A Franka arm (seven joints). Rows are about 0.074 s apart.
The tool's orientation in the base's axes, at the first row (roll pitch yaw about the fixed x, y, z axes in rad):
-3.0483, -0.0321, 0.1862
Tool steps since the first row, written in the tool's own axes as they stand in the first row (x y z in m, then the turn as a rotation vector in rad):
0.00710, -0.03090, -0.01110, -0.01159, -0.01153, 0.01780
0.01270, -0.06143, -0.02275, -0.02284, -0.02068, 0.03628
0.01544, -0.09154, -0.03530, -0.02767, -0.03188, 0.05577
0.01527, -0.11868, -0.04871, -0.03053, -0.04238, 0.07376
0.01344, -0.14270, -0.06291, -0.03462, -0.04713, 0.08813
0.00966, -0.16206, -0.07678, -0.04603, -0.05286, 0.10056
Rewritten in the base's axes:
0.00103, 0.03045, 0.01415, -0.01329, 0.01087, -0.01701
0.00065, 0.06020, 0.02877, -0.02579, 0.01953, -0.03491
-0.00248, 0.08893, 0.04415, -0.03236, 0.03149, -0.05342
-0.00792, 0.11413, 0.06001, -0.03688, 0.04298, -0.07044
-0.01441, 0.13590, 0.07632, -0.04158, 0.04827, -0.08442
-0.02195, 0.15278, 0.09181, -0.05369, 0.05298, -0.09663

